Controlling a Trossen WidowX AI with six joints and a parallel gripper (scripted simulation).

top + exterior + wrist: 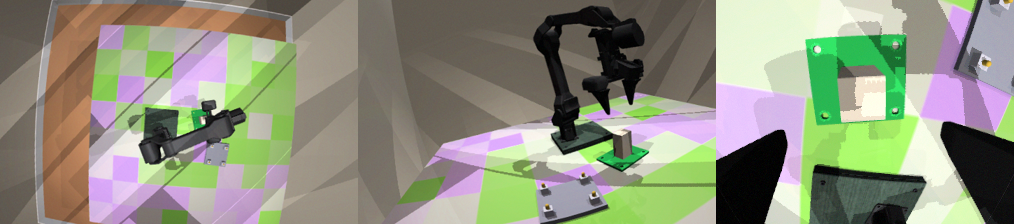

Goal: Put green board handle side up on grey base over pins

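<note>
Right now my gripper tip is 12 cm above the green board. The rest, counted from my gripper tip: grey base 13 cm ahead, 19 cm to the right, 14 cm below.
</note>
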